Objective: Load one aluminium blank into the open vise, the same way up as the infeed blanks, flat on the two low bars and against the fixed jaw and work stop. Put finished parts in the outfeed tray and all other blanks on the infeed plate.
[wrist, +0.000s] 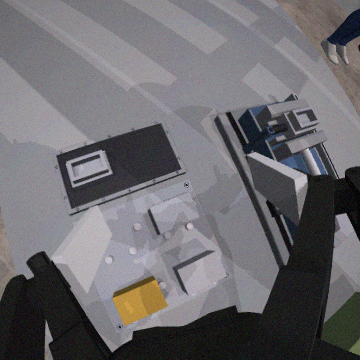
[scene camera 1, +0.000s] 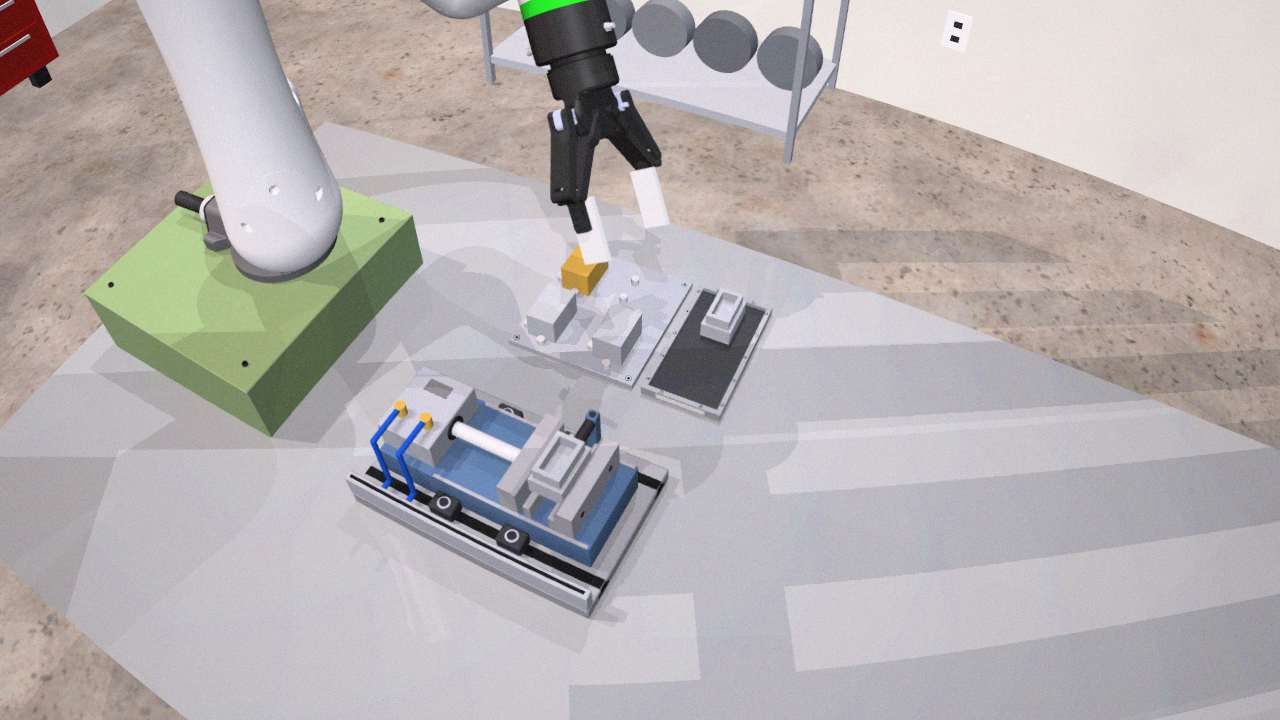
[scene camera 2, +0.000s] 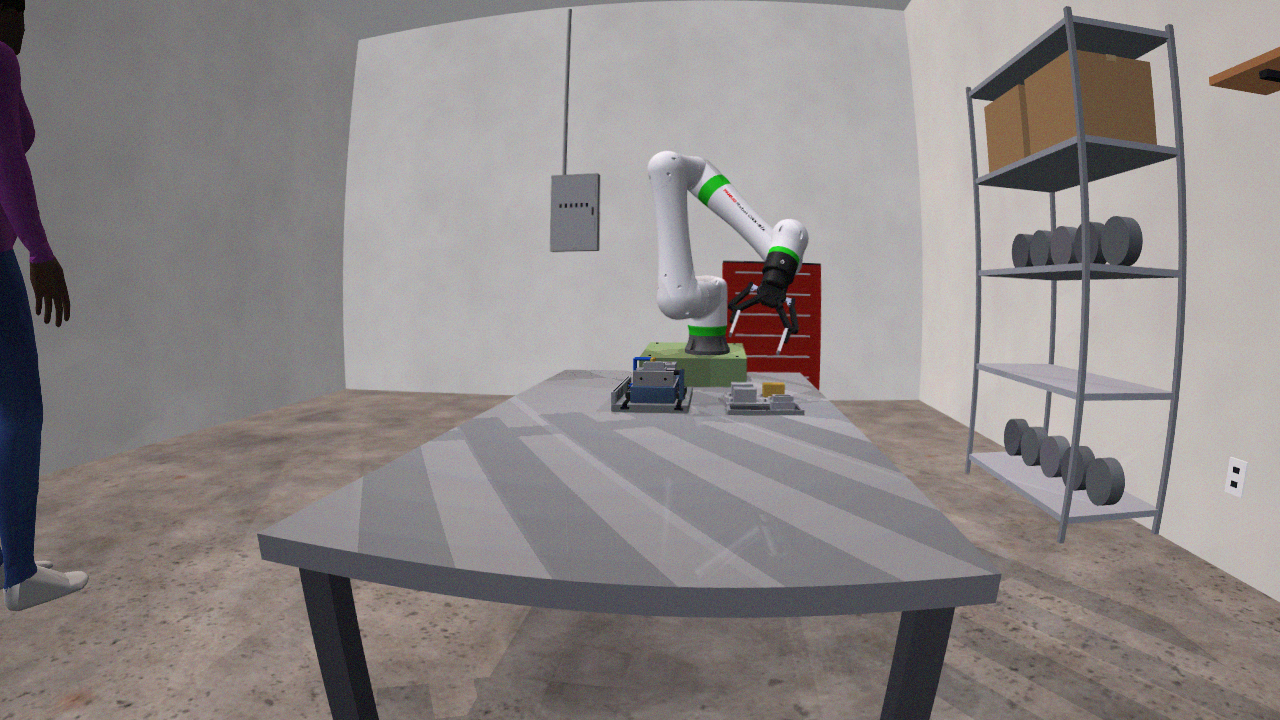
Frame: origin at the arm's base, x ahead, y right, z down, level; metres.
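Where they show: gripper, fingertip midpoint: (wrist: pixel 175 196) (scene camera 1: pixel 629 242) (scene camera 2: pixel 754 343); arm's base, link origin: (scene camera 2: pixel 707 351).
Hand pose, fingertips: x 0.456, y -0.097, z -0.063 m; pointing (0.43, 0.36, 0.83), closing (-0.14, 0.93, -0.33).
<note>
Things, the pixels of their centre, and the offset from my fingertips.
- infeed plate, body centre: (scene camera 1: pixel 602 312) (wrist: pixel 153 252) (scene camera 2: pixel 759 400) dz +0.157, dx -0.047, dy -0.024 m
- orange block, body centre: (scene camera 1: pixel 585 267) (wrist: pixel 139 298) (scene camera 2: pixel 773 389) dz +0.135, dx -0.092, dy -0.070 m
- finished part, body centre: (scene camera 1: pixel 723 314) (wrist: pixel 88 168) (scene camera 2: pixel 782 402) dz +0.138, dx +0.102, dy -0.062 m
- pocketed part, body centre: (scene camera 1: pixel 559 465) (wrist: pixel 299 121) (scene camera 2: pixel 654 369) dz +0.064, dx +0.034, dy +0.260 m
- blue vise, body centre: (scene camera 1: pixel 503 467) (wrist: pixel 300 168) (scene camera 2: pixel 655 384) dz +0.111, dx -0.037, dy +0.260 m
My gripper (scene camera 1: pixel 623 228) (scene camera 2: pixel 758 340) (wrist: pixel 175 196) is open and empty, tilted above the infeed plate (scene camera 1: pixel 662 306) (wrist: pixel 107 280). In scene camera 1 one fingertip overlaps the orange block (scene camera 1: pixel 583 273) (scene camera 2: pixel 773 389) (wrist: pixel 140 302), which stands on the plate. Two plain grey aluminium blanks (scene camera 1: pixel 550 315) (scene camera 1: pixel 617 338) (wrist: pixel 172 215) (wrist: pixel 202 272) also stand there. A finished part (scene camera 1: pixel 723 313) (wrist: pixel 90 167) with a pocket on top lies in the outfeed tray (scene camera 1: pixel 689 367) (wrist: pixel 145 150). Another pocketed part (scene camera 1: pixel 557 461) (wrist: pixel 305 118) sits between the jaws of the blue vise (scene camera 1: pixel 613 512) (scene camera 2: pixel 657 394) (wrist: pixel 250 120); its underside is hidden.
The green robot base (scene camera 1: pixel 259 340) (scene camera 2: pixel 716 371) stands behind the vise. Blue hoses (scene camera 1: pixel 402 456) rise at the vise's rear end. A shelf rack (scene camera 2: pixel 1081 313) stands to the right, a red cabinet (scene camera 2: pixel 810 313) behind the arm, and a person (scene camera 2: pixel 17 358) at the left.
</note>
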